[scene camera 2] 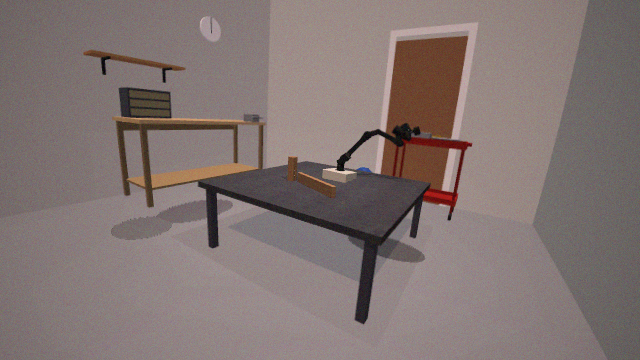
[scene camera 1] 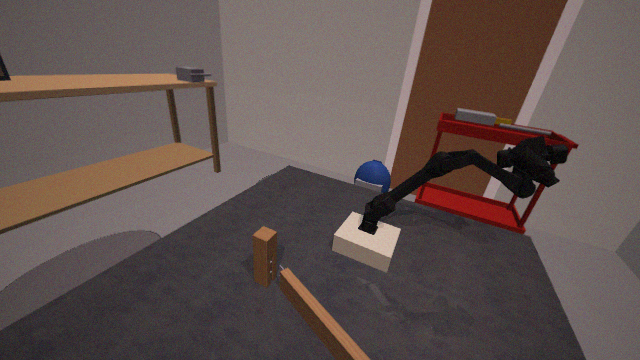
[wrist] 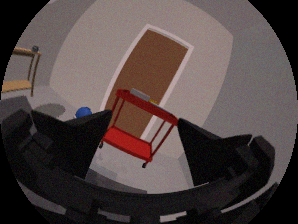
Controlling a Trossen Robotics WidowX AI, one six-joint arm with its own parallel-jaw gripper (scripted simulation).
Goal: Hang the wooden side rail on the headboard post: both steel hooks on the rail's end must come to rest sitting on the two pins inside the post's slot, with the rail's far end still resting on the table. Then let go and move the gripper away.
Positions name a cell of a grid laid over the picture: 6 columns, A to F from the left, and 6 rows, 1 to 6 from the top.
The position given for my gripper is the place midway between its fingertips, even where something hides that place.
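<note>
My gripper (scene camera 1: E3) is open and holds nothing, and the wrist view shows me the gripper (wrist: C4) too. There is also a wooden headboard post (scene camera 1: C5) that I can see.
</note>
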